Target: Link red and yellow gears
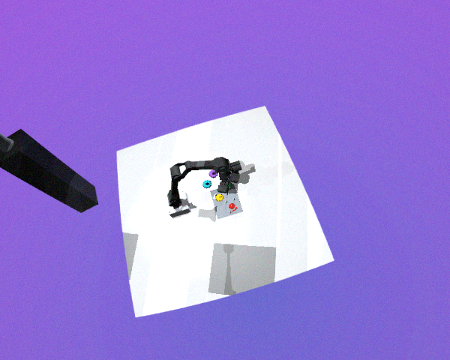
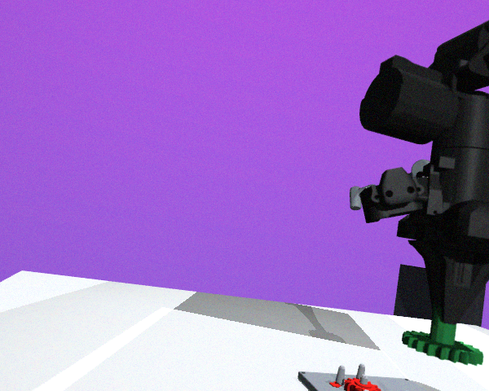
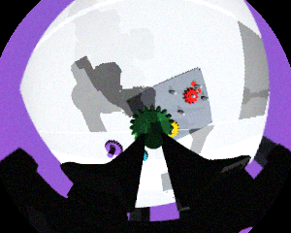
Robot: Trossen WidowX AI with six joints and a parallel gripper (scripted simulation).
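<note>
My gripper tip is now 30 mm past the red gear, 110 mm to the left of it and 110 mm above it. From my gripper tip the other things lie so: green gear (10 mm below); then cyan gear (110 mm behind, 120 mm to the left, 110 mm below); then yellow gear (80 mm behind, 20 mm to the right, 110 mm below).
</note>
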